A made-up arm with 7 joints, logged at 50 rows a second.
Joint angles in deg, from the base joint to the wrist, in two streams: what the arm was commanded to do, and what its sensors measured. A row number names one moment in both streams.
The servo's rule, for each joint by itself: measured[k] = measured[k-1] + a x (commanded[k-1-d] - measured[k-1]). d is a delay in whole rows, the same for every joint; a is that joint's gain. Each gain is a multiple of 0.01, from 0.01 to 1. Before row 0 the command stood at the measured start. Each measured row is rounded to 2 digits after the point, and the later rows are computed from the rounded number. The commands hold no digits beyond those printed.
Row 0, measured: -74.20, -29.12, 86.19, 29.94, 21.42, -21.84, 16.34
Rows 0 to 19, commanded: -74.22, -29.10, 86.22, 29.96, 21.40, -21.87, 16.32; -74.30, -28.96, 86.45, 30.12, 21.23, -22.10, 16.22; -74.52, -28.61, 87.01, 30.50, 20.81, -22.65, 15.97; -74.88, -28.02, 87.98, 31.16, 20.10, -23.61, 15.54; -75.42, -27.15, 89.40, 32.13, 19.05, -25.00, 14.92; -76.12, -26.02, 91.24, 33.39, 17.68, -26.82, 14.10; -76.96, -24.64, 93.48, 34.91, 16.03, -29.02, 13.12; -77.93, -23.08, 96.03, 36.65, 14.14, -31.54, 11.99; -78.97, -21.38, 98.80, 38.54, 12.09, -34.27, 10.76; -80.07, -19.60, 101.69, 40.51, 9.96, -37.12, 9.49; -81.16, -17.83, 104.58, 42.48, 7.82, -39.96, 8.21; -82.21, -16.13, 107.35, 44.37, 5.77, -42.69, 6.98; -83.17, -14.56, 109.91, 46.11, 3.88, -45.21, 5.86; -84.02, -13.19, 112.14, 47.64, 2.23, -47.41, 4.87; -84.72, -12.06, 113.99, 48.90, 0.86, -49.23, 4.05; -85.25, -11.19, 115.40, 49.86, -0.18, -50.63, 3.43; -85.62, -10.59, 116.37, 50.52, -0.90, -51.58, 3.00; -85.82, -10.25, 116.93, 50.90, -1.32, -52.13, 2.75; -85.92, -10.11, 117.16, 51.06, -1.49, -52.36, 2.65; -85.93, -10.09, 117.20, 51.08, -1.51, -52.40, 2.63
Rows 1 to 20, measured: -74.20, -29.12, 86.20, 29.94, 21.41, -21.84, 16.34; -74.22, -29.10, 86.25, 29.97, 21.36, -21.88, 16.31; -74.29, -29.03, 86.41, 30.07, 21.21, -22.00, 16.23; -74.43, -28.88, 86.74, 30.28, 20.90, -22.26, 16.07; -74.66, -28.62, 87.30, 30.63, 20.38, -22.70, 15.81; -75.00, -28.23, 88.13, 31.15, 19.62, -23.36, 15.42; -75.45, -27.69, 89.25, 31.86, 18.61, -24.27, 14.89; -76.02, -27.00, 90.67, 32.77, 17.36, -25.43, 14.22; -76.70, -26.16, 92.38, 33.87, 15.88, -26.84, 13.42; -77.48, -25.18, 94.34, 35.13, 14.22, -28.48, 12.52; -78.33, -24.08, 96.49, 36.53, 12.43, -30.32, 11.53; -79.22, -22.89, 98.77, 38.02, 10.57, -32.30, 10.48; -80.13, -21.64, 101.11, 39.56, 8.70, -34.37, 9.42; -81.02, -20.37, 103.43, 41.10, 6.89, -36.46, 8.37; -81.87, -19.12, 105.65, 42.58, 5.20, -38.50, 7.38; -82.65, -17.93, 107.70, 43.96, 3.69, -40.44, 6.47; -83.33, -16.83, 109.52, 45.21, 2.40, -42.22, 5.67; -83.90, -15.84, 111.08, 46.29, 1.36, -43.81, 5.00; -84.36, -14.98, 112.36, 47.20, 0.56, -45.18, 4.46; -84.72, -14.25, 113.38, 47.94, -0.02, -46.34, 4.04
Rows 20 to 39, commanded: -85.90, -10.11, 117.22, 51.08, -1.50, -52.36, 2.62; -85.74, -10.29, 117.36, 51.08, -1.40, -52.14, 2.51; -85.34, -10.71, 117.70, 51.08, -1.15, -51.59, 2.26; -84.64, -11.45, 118.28, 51.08, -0.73, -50.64, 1.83; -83.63, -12.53, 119.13, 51.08, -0.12, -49.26, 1.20; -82.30, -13.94, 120.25, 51.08, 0.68, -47.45, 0.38; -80.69, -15.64, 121.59, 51.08, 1.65, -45.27, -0.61; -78.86, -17.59, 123.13, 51.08, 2.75, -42.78, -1.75; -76.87, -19.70, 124.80, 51.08, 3.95, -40.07, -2.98; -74.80, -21.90, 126.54, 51.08, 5.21, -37.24, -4.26; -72.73, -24.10, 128.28, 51.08, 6.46, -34.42, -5.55; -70.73, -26.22, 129.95, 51.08, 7.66, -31.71, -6.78; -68.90, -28.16, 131.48, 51.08, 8.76, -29.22, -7.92; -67.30, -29.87, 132.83, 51.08, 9.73, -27.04, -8.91; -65.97, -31.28, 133.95, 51.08, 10.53, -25.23, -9.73; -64.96, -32.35, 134.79, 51.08, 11.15, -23.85, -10.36; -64.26, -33.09, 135.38, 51.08, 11.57, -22.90, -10.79; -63.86, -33.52, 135.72, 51.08, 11.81, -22.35, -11.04; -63.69, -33.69, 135.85, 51.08, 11.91, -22.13, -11.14; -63.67, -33.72, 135.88, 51.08, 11.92, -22.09, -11.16
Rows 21 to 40, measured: -84.99, -13.63, 114.19, 48.54, -0.43, -47.30, 3.71; -85.16, -13.13, 114.86, 49.02, -0.70, -48.07, 3.43; -85.20, -12.77, 115.46, 49.41, -0.83, -48.63, 3.16; -85.07, -12.57, 116.05, 49.73, -0.80, -48.95, 2.85; -84.74, -12.56, 116.70, 49.99, -0.61, -49.00, 2.47; -84.18, -12.77, 117.45, 50.20, -0.25, -48.75, 1.99; -83.38, -13.20, 118.32, 50.37, 0.28, -48.19, 1.39; -82.34, -13.86, 119.33, 50.50, 0.97, -47.32, 0.67; -81.08, -14.74, 120.48, 50.61, 1.80, -46.16, -0.17; -79.64, -15.81, 121.75, 50.70, 2.75, -44.73, -1.11; -78.05, -17.05, 123.12, 50.77, 3.79, -43.08, -2.13; -76.37, -18.43, 124.55, 50.83, 4.87, -41.26, -3.20; -74.65, -19.89, 126.01, 50.88, 5.96, -39.33, -4.29; -72.96, -21.39, 127.44, 50.92, 7.02, -37.36, -5.35; -71.35, -22.87, 128.81, 50.95, 8.00, -35.42, -6.36; -69.88, -24.29, 130.07, 50.97, 8.88, -33.57, -7.28; -68.59, -25.61, 131.19, 50.99, 9.63, -31.86, -8.09; -67.50, -26.80, 132.14, 51.01, 10.24, -30.34, -8.77; -66.62, -27.83, 132.92, 51.02, 10.71, -29.03, -9.32; -65.94, -28.71, 133.54, 51.03, 11.05, -27.92, -9.74
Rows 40 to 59, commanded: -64.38, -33.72, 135.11, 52.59, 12.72, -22.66, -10.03; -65.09, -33.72, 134.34, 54.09, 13.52, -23.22, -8.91; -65.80, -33.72, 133.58, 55.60, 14.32, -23.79, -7.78; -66.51, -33.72, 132.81, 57.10, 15.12, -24.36, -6.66; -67.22, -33.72, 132.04, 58.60, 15.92, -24.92, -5.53; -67.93, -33.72, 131.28, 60.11, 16.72, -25.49, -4.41; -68.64, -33.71, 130.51, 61.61, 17.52, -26.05, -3.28; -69.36, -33.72, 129.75, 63.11, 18.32, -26.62, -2.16; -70.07, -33.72, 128.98, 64.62, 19.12, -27.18, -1.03; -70.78, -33.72, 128.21, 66.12, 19.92, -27.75, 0.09; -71.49, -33.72, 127.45, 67.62, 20.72, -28.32, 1.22; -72.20, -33.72, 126.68, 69.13, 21.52, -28.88, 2.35; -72.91, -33.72, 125.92, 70.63, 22.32, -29.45, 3.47; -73.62, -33.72, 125.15, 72.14, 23.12, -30.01, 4.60; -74.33, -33.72, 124.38, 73.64, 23.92, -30.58, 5.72; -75.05, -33.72, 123.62, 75.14, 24.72, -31.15, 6.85; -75.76, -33.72, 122.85, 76.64, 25.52, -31.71, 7.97; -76.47, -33.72, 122.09, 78.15, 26.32, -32.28, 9.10; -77.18, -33.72, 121.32, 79.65, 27.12, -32.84, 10.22; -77.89, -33.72, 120.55, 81.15, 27.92, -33.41, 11.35
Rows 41 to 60, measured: -65.58, -29.46, 133.87, 51.33, 11.52, -27.08, -9.81; -65.47, -30.10, 133.97, 51.85, 12.08, -26.46, -9.60; -65.55, -30.64, 133.89, 52.56, 12.71, -26.03, -9.18; -65.77, -31.10, 133.66, 53.42, 13.38, -25.76, -8.60; -66.10, -31.49, 133.32, 54.40, 14.09, -25.63, -7.89; -66.52, -31.82, 132.89, 55.48, 14.83, -25.61, -7.09; -67.01, -32.10, 132.39, 56.64, 15.58, -25.68, -6.21; -67.55, -32.34, 131.84, 57.87, 16.35, -25.83, -5.28; -68.13, -32.55, 131.24, 59.15, 17.13, -26.05, -4.30; -68.74, -32.73, 130.60, 60.47, 17.91, -26.32, -3.29; -69.37, -32.88, 129.94, 61.83, 18.70, -26.64, -2.25; -70.02, -33.01, 129.26, 63.22, 19.49, -27.00, -1.19; -70.68, -33.12, 128.56, 64.63, 20.28, -27.39, -0.12; -71.36, -33.21, 127.84, 66.06, 21.08, -27.81, 0.97; -72.04, -33.29, 127.11, 67.50, 21.88, -28.25, 2.06; -72.73, -33.35, 126.38, 68.95, 22.68, -28.71, 3.16; -73.43, -33.41, 125.64, 70.41, 23.48, -29.19, 4.27; -74.13, -33.46, 124.89, 71.88, 24.28, -29.68, 5.38; -74.83, -33.50, 124.14, 73.36, 25.08, -30.19, 6.49; -75.53, -33.53, 123.39, 74.84, 25.88, -30.71, 7.61
